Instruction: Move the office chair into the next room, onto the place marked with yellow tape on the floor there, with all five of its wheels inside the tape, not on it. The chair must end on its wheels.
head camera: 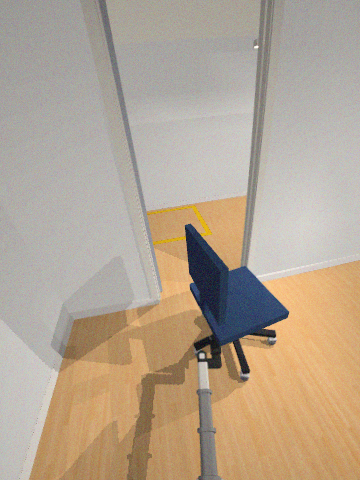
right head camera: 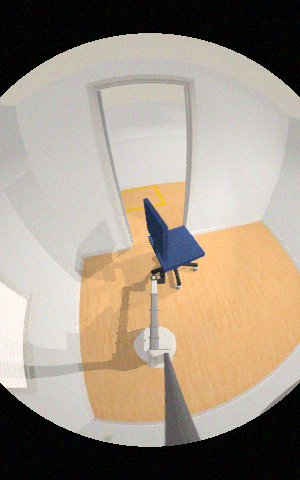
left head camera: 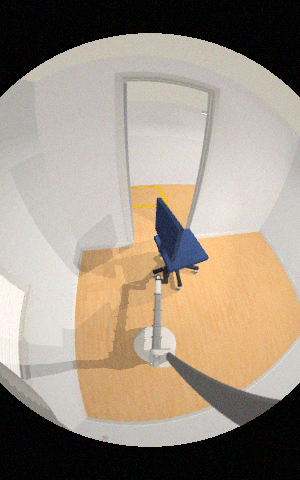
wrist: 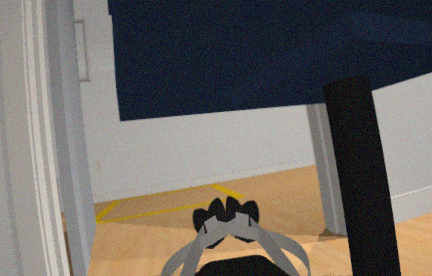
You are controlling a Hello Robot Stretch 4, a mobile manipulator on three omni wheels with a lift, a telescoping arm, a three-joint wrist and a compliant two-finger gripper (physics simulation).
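Places are measured from the robot's base along level axes (x right, y ahead, z up), in centimetres.
Where they show: gripper, between the fingertips: point(wrist: 224, 212).
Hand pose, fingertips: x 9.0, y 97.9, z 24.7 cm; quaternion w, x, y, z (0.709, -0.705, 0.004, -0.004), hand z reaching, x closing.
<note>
Each offset is from my fingertips to the top centre of the thing. "pt": to the spot under its first point.
The blue office chair @[pt dx +26.1, dy -3.0, dz +19.6 cm] point(head camera: 252, 302) point(left head camera: 189, 250) point(right head camera: 184, 247) stands upright on its wheels in the near room, just before the doorway, its backrest to the left. The wrist view shows the dark underside of its seat @[pt dx +4.3, dy -3.1, dz +13.5 cm] point(wrist: 250, 60) above and its black column @[dx +15.8, dy +2.6, dz +11.5 cm] point(wrist: 362, 175) to the right of my gripper. My gripper point(wrist: 224, 212) is shut with nothing between its fingertips, low under the seat and left of the column, apart from it in that view. In the head views the seat and base hide its fingertips. The yellow tape point(head camera: 202, 220) point(left head camera: 145, 206) point(right head camera: 160, 195) point(wrist: 150, 212) lies on the floor beyond the doorway.
The doorway has a left jamb point(head camera: 134, 200) point(wrist: 35, 125) and a right jamb point(head camera: 253, 150) point(wrist: 327, 175). The chair's seat is close to the right jamb in the head view. A wall point(head camera: 50, 225) runs along the left side of the near room.
</note>
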